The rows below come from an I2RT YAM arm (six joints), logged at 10 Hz.
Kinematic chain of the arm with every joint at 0, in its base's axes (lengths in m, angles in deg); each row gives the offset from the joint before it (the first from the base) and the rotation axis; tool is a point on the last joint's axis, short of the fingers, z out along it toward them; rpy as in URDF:
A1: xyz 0 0 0.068 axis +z
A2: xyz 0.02 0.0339 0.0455 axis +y
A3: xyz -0.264 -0.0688 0 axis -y
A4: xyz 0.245 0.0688 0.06 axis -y
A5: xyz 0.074 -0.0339 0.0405 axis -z
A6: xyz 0.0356 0 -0.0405 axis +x
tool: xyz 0 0 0 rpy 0 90 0
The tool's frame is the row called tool.
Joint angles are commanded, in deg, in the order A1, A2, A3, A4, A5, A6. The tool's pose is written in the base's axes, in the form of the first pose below.
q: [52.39, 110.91, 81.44, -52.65, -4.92, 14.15]
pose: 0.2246 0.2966 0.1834 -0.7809 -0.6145 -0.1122 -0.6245 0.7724 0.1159
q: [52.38, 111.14, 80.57, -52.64, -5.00, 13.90]
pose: 0.2232 0.2947 0.1781 -0.7795 -0.6194 -0.0940 -0.6264 0.7713 0.1124
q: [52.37, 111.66, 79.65, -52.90, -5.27, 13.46]
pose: 0.2213 0.2924 0.1709 -0.7762 -0.6272 -0.0650 -0.6302 0.7686 0.1096
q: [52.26, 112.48, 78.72, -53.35, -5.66, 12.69]
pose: 0.2197 0.2896 0.1619 -0.7699 -0.6376 -0.0275 -0.6364 0.7639 0.1072
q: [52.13, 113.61, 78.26, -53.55, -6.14, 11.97]
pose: 0.2194 0.2884 0.1532 -0.7635 -0.6458 0.0034 -0.6418 0.7592 0.1086
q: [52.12, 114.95, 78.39, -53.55, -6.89, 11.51]
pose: 0.2199 0.2897 0.1458 -0.7580 -0.6518 0.0258 -0.6452 0.7550 0.1172
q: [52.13, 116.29, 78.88, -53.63, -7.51, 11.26]
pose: 0.2210 0.2918 0.1397 -0.7545 -0.6549 0.0433 -0.6463 0.7528 0.1246
